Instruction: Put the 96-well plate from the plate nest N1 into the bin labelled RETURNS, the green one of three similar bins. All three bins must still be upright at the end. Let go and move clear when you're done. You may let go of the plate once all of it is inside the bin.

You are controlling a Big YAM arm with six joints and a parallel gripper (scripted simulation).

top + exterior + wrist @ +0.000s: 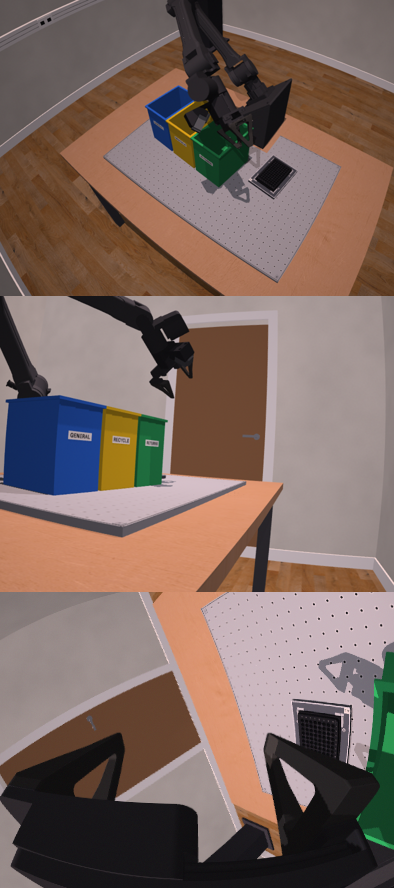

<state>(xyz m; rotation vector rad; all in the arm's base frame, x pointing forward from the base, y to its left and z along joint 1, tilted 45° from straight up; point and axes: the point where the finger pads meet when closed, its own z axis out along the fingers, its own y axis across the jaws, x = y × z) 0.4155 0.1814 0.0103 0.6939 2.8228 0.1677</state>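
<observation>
The black 96-well plate lies 160 mm behind my hand, 70 mm to the left of it and 280 mm below it. From my hand the other things lie so: plate nest N1: 160 mm behind, 70 mm to the left, 290 mm below; yellow recycle bin: 130 mm behind, 260 mm to the right, 210 mm below; green returns bin: 100 mm behind, 130 mm to the right, 210 mm below.
</observation>
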